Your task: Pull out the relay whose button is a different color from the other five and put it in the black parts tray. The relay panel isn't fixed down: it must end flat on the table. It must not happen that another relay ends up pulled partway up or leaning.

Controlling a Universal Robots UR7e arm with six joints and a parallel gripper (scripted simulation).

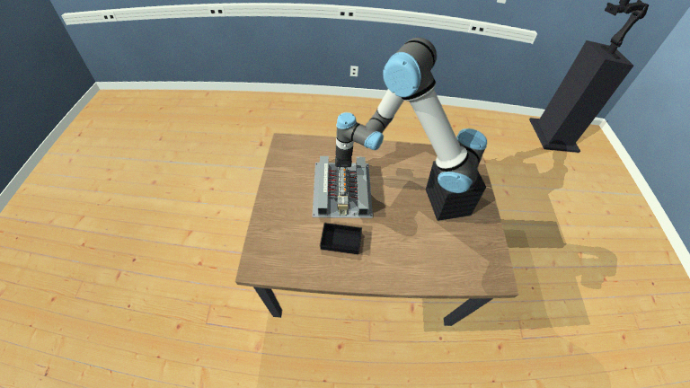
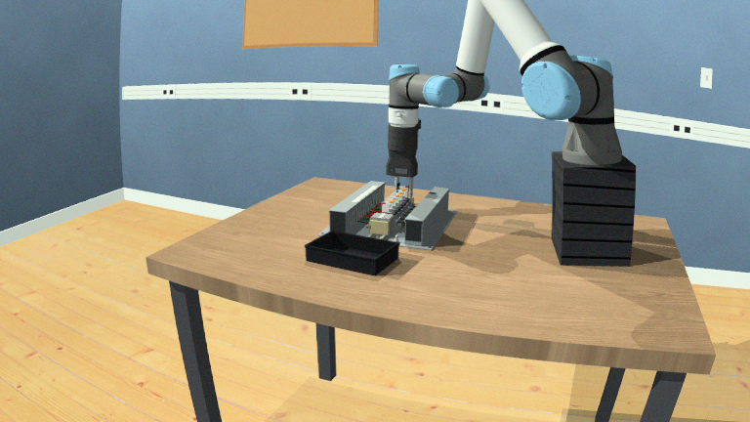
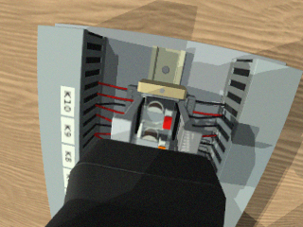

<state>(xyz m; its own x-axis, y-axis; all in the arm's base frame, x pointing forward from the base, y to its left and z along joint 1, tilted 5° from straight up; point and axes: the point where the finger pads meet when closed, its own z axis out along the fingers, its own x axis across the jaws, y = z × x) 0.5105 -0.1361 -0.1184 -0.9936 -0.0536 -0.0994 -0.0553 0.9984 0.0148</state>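
The relay is 1 cm below my hand. From my hand the other things lie so: relay panel (9 cm to the left, 3 cm below); black parts tray (36 cm to the left, 4 cm below, 1 cm behind).
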